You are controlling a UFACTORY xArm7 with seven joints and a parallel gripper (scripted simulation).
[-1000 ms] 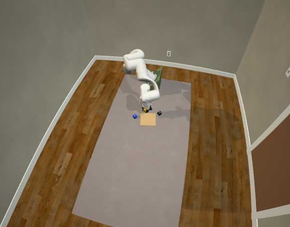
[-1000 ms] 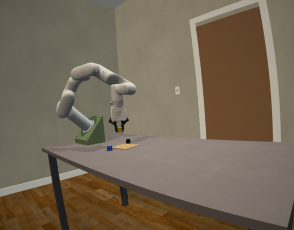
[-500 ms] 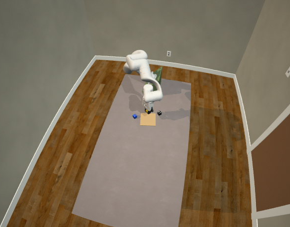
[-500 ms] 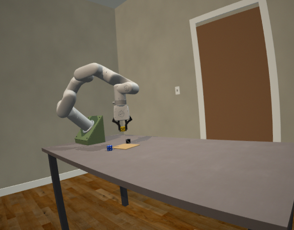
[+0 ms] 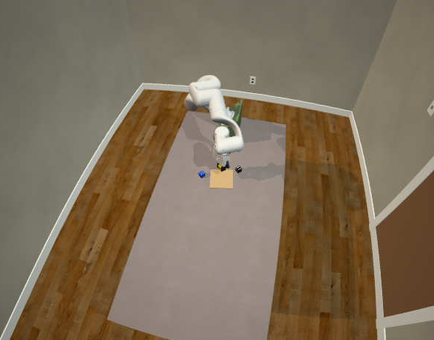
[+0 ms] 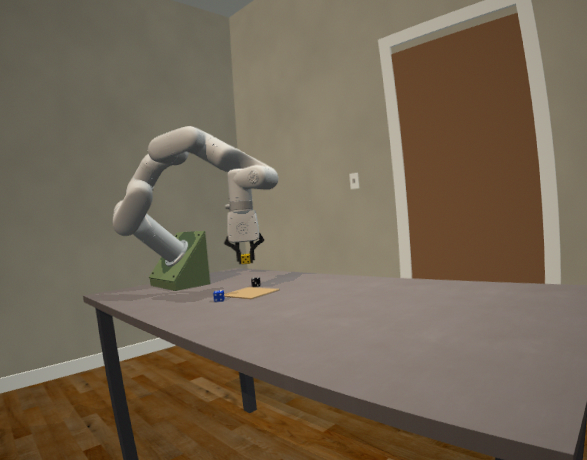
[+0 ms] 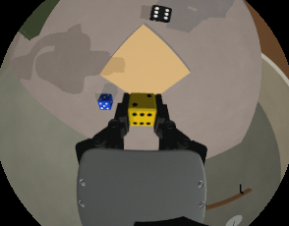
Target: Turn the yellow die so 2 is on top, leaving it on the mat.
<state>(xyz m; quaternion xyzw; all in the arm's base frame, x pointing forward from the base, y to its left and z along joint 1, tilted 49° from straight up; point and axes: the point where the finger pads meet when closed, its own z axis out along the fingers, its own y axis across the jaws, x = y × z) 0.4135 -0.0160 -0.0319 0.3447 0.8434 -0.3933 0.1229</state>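
My gripper is now 120 mm above the tan mat. From my hand the other things lie so: blue die 120 mm to the right, 110 mm below; yellow die 10 mm below; black die 110 mm below, 100 mm to the left, 70 mm behind.
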